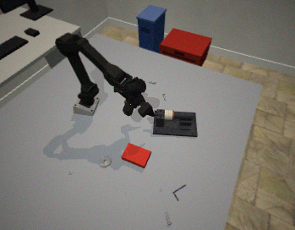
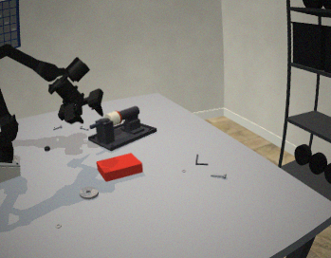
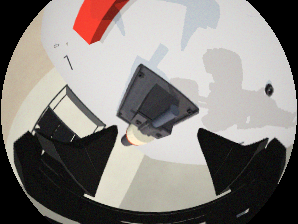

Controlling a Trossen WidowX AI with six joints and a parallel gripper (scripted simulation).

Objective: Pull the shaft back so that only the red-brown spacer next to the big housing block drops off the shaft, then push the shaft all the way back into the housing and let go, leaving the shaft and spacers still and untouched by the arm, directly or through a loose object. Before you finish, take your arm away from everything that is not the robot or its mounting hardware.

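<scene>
My hand is 11 cm short of the shaft, 3 cm to the right of it and 6 cm above it. Also, from my hand: red-brown spacer: 13 cm ahead, 4 cm to the left, 6 cm below; fixture: 14 cm ahead, 4 cm to the left, 9 cm below; cream spacer: 11 cm ahead, 3 cm to the left, 6 cm below.
</scene>
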